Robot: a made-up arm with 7 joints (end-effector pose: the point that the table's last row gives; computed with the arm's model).
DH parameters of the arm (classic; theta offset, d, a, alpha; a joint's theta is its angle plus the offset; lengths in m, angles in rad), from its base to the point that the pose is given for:
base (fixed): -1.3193 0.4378 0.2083 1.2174
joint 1: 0 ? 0.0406 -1.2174
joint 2: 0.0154 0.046 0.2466 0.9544
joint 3: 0 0.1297 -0.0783 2.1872
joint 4: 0.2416 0 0.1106 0
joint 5: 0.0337 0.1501 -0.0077 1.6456
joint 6: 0 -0.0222 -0.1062 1.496
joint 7: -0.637 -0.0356 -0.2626 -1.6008
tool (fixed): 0.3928 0.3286 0 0
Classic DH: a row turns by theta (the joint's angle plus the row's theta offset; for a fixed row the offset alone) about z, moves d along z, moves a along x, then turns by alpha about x.
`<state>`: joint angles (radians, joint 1 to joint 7).
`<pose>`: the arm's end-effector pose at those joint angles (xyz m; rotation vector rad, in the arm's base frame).
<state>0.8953 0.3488 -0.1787 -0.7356 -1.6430 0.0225 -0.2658</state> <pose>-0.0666 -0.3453 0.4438 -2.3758 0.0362 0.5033</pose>
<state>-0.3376 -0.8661 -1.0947 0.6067 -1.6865 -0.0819 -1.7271</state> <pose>-0.1606 -0.2886 0.1822 -1.5750 -1.7020 0.5215</pose>
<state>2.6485 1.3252 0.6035 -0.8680 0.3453 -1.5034 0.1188</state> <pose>0.4787 -0.3631 0.2539 1.4645 2.1130 -1.7554</pose>
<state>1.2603 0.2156 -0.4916 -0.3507 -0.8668 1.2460 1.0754</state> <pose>-0.0811 0.0934 0.8290 -1.6884 1.2525 1.1395</pose>
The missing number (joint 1, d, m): -0.0849
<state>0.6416 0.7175 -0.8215 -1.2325 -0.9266 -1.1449 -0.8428</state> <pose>0.2467 0.0351 0.6562 -0.6136 0.4983 -0.2375</pose>
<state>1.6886 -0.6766 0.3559 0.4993 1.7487 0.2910 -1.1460</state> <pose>-0.1957 -0.6095 0.6114 2.4581 0.3004 -0.0619</pose>
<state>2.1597 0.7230 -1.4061 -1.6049 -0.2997 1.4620 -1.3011</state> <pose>0.1464 -0.2188 0.2049 1.5321 -1.1500 1.2398</pose>
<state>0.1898 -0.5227 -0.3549 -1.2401 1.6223 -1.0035 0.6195</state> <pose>0.4288 -0.6010 0.1275 0.9406 -2.0177 2.2062</pose>
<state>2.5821 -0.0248 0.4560 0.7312 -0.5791 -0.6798 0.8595</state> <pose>0.4836 -0.0744 0.6786 1.2422 2.0239 1.2036</pose>
